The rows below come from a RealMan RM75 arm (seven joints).
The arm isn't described. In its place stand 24 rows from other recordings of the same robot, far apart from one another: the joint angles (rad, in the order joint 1, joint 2, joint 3, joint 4, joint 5, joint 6, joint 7), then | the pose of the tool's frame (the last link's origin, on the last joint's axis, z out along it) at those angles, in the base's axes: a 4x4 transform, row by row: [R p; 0 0 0 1], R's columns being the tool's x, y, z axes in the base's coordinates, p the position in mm.
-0.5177, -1.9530, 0.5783, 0.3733, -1.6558, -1.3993, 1.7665 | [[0.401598 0.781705 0.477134 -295.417], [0.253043 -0.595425 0.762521 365.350], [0.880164 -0.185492 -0.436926 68.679], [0 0 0 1]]
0.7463, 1.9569, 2.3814, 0.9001, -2.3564, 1.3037, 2.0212 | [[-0.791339 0.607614 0.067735 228.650], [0.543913 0.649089 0.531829 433.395], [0.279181 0.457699 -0.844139 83.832], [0 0 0 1]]
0.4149, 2.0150, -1.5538, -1.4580, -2.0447, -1.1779, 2.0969 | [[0.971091 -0.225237 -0.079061 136.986], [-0.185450 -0.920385 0.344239 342.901], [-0.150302 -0.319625 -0.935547 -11.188], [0 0 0 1]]
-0.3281, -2.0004, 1.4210, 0.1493, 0.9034, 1.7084, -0.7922 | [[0.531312 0.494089 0.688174 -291.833], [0.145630 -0.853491 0.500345 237.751], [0.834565 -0.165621 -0.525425 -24.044], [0 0 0 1]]
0.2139, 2.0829, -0.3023, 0.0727, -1.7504, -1.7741, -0.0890 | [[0.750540 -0.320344 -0.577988 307.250], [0.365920 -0.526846 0.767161 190.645], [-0.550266 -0.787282 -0.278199 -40.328], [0 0 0 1]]
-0.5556, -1.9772, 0.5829, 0.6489, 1.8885, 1.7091, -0.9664 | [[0.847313 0.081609 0.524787 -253.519], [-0.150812 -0.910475 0.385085 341.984], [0.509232 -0.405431 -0.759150 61.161], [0 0 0 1]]
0.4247, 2.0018, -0.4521, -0.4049, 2.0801, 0.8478, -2.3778 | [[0.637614 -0.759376 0.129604 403.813], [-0.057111 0.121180 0.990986 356.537], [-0.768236 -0.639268 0.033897 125.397], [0 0 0 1]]
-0.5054, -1.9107, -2.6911, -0.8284, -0.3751, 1.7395, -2.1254 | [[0.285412 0.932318 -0.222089 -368.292], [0.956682 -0.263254 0.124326 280.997], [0.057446 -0.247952 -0.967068 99.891], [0 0 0 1]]
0.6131, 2.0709, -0.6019, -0.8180, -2.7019, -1.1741, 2.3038 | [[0.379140 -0.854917 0.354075 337.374], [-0.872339 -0.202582 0.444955 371.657], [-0.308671 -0.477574 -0.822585 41.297], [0 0 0 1]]
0.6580, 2.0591, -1.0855, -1.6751, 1.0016, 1.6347, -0.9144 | [[0.973585 -0.184430 -0.134599 67.405], [-0.120509 -0.915787 0.383160 355.746], [-0.193931 -0.356819 -0.913822 85.110], [0 0 0 1]]
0.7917, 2.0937, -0.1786, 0.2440, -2.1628, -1.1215, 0.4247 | [[0.823650 -0.232847 -0.517090 194.322], [-0.027729 -0.927264 0.373380 313.132], [-0.566420 -0.293196 -0.770198 -143.276], [0 0 0 1]]
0.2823, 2.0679, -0.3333, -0.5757, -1.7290, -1.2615, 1.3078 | [[0.479342 -0.872955 -0.090444 390.849], [-0.310517 -0.265083 0.912858 287.539], [-0.820860 -0.409487 -0.398133 72.045], [0 0 0 1]]
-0.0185, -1.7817, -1.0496, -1.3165, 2.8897, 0.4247, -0.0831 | [[0.838838 0.481534 0.253920 -240.927], [-0.020132 -0.438679 0.898418 310.797], [0.544009 -0.758739 -0.358286 25.298], [0 0 0 1]]
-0.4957, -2.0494, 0.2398, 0.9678, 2.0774, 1.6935, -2.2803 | [[0.111085 0.936051 0.333870 -293.320], [0.662889 -0.320085 0.676848 328.772], [0.740431 0.146131 -0.656055 122.419], [0 0 0 1]]
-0.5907, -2.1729, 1.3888, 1.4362, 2.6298, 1.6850, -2.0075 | [[0.909926 0.069297 -0.408940 -157.139], [0.124052 -0.986282 0.108897 327.985], [-0.395785 -0.149818 -0.906040 -19.882], [0 0 0 1]]
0.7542, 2.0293, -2.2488, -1.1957, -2.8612, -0.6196, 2.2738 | [[0.691520 0.705295 0.156074 96.327], [0.501276 -0.624113 0.599337 364.493], [0.520117 -0.336218 -0.785134 -129.822], [0 0 0 1]]
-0.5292, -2.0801, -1.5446, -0.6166, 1.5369, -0.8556, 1.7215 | [[0.911540 0.392779 0.121736 -241.905], [0.325735 -0.870384 0.369228 345.528], [0.250982 -0.296912 -0.921331 -103.301], [0 0 0 1]]
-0.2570, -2.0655, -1.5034, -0.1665, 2.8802, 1.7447, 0.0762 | [[0.768177 0.477914 0.426031 -322.938], [-0.527557 0.095474 0.844138 258.455], [0.362750 -0.873203 0.325468 65.440], [0 0 0 1]]
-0.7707, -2.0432, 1.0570, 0.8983, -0.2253, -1.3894, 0.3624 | [[0.337460 0.711148 -0.616757 -262.623], [0.940815 -0.276679 0.195745 396.378], [-0.031440 -0.646311 -0.762426 26.595], [0 0 0 1]]
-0.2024, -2.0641, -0.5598, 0.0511, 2.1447, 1.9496, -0.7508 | [[0.264255 0.825713 0.498365 -335.422], [-0.301078 -0.420282 0.855988 201.006], [0.916254 -0.376245 0.137542 47.772], [0 0 0 1]]
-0.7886, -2.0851, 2.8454, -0.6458, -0.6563, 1.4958, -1.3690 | [[0.580434 0.740689 0.338342 -279.374], [0.337576 -0.596981 0.727775 382.665], [0.741039 -0.308209 -0.596547 51.407], [0 0 0 1]]
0.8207, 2.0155, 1.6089, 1.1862, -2.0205, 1.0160, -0.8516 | [[0.945354 -0.281222 -0.164987 42.133], [-0.202680 -0.903241 0.378254 410.523], [-0.255396 -0.324144 -0.910881 -27.996], [0 0 0 1]]
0.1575, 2.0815, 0.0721, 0.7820, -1.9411, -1.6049, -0.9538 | [[0.835197 -0.288145 -0.468422 208.567], [0.440053 -0.160710 0.883474 181.851], [-0.329848 -0.944005 -0.007425 -87.296], [0 0 0 1]]
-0.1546, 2.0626, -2.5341, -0.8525, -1.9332, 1.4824, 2.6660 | [[0.733269 -0.673040 0.096613 310.573], [0.171470 0.320541 0.931585 179.259], [-0.657963 -0.666536 0.350449 -9.623], [0 0 0 1]]
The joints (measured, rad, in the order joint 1, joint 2, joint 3, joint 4, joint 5, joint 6, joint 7), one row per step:
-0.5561, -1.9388, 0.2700, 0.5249, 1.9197, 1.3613, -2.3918
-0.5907, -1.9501, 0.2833, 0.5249, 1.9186, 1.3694, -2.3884
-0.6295, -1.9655, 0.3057, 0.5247, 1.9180, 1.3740, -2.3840
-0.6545, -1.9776, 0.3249, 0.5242, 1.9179, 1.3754, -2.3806
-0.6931, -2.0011, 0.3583, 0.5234, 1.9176, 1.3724, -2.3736
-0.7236, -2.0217, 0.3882, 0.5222, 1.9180, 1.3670, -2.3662
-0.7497, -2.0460, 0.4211, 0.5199, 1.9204, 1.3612, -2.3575
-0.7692, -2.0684, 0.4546, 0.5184, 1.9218, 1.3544, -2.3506
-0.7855, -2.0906, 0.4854, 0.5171, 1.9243, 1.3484, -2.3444
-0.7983, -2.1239, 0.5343, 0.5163, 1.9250, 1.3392, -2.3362
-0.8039, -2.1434, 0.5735, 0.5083, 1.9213, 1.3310, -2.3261
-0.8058, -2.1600, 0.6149, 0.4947, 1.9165, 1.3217, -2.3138
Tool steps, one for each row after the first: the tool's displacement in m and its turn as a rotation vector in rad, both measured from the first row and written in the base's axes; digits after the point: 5 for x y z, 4 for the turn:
0.01638, 0.00946, -0.00729, -0.0183, -0.0037, -0.0480
0.03542, 0.01916, -0.01767, -0.0446, -0.0035, -0.1013
0.04829, 0.02465, -0.02605, -0.0658, -0.0013, -0.1366
0.06884, 0.03194, -0.04144, -0.1006, 0.0040, -0.1901
0.08550, 0.03655, -0.05500, -0.1303, 0.0118, -0.2328
0.10106, 0.03842, -0.07094, -0.1653, 0.0204, -0.2734
0.11383, 0.03843, -0.08563, -0.1982, 0.0300, -0.3070
0.12519, 0.03709, -0.09977, -0.2299, 0.0385, -0.3372
0.13807, 0.03192, -0.12042, -0.2762, 0.0497, -0.3733
0.14515, 0.02704, -0.13482, -0.3094, 0.0589, -0.3969
0.14991, 0.02090, -0.14912, -0.3441, 0.0691, -0.4166

